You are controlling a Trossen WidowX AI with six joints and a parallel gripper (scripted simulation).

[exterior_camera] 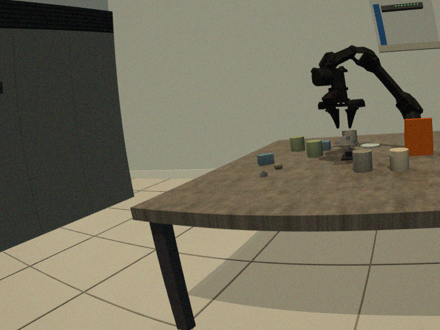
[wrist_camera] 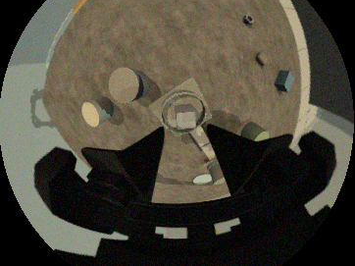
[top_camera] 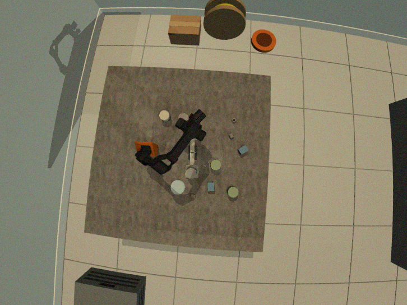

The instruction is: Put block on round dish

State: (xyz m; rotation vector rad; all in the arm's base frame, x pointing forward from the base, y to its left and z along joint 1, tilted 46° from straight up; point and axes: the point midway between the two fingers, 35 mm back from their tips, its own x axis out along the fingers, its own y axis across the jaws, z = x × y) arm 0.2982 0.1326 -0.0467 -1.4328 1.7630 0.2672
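The round dish lies 370 mm to the right of my gripper tip, 130 mm below it and 80 mm behind it. Round my gripper tip: cream cylinder 220 mm behind, 110 mm to the left, 90 mm below.
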